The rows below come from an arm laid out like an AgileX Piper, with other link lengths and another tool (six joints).
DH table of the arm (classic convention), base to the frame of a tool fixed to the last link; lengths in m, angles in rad. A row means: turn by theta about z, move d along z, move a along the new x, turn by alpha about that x. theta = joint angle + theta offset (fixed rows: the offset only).
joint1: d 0.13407, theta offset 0, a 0, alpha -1.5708
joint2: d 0, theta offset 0.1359, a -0.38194, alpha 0
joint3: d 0, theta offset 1.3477, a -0.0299, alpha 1.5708
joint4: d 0.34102, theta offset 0, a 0, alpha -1.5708
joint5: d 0, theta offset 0, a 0, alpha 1.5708
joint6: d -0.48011, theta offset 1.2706, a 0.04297, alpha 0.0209
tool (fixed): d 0.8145, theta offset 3.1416, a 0, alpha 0
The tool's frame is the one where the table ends.
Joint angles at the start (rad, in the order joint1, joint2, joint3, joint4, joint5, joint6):
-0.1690 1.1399 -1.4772 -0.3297 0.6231 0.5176
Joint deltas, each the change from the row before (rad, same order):
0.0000 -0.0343 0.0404 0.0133 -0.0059 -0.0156
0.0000 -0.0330 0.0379 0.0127 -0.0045 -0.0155
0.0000 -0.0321 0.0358 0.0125 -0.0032 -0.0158
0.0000 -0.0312 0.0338 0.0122 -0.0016 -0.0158
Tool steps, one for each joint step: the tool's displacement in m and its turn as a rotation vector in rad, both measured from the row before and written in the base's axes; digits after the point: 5 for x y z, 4 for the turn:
-0.01085 0.00482 -0.00688 -0.0031 0.0040 0.0098
-0.01054 0.00450 -0.00677 -0.0033 0.0040 0.0091
-0.01034 0.00429 -0.00666 -0.0036 0.0040 0.0086
-0.01015 0.00406 -0.00666 -0.0037 0.0043 0.0081

